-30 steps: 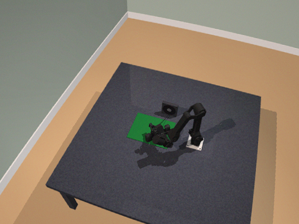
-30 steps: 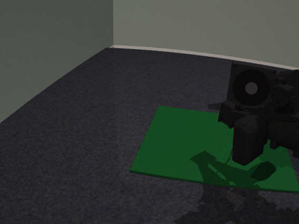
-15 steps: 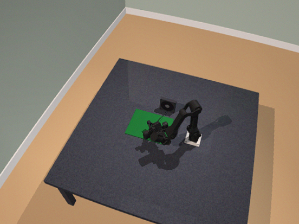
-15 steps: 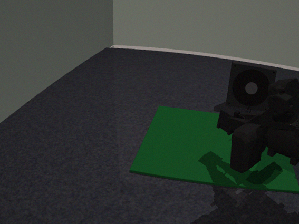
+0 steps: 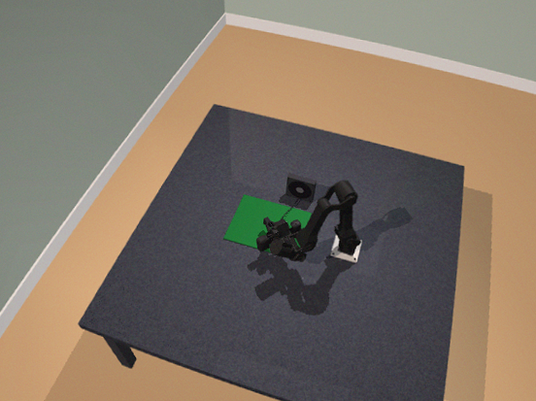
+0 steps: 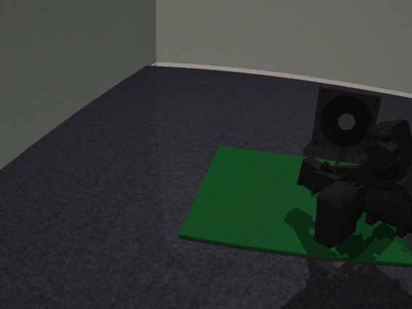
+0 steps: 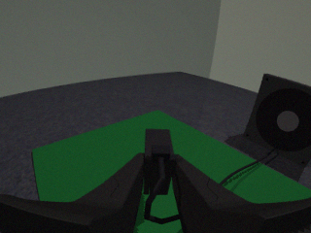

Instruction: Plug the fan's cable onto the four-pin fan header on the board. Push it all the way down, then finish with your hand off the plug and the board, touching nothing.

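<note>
Right now the green board is 80 mm below my gripper tip, 30 mm to the right of it and 10 mm ahead of it. Round my gripper tip: white four-pin header (70 mm below, 60 mm behind, 50 mm to the right); black fan (230 mm to the right, 40 mm behind, 10 mm below); black plug (10 mm below, 10 mm ahead).
</note>
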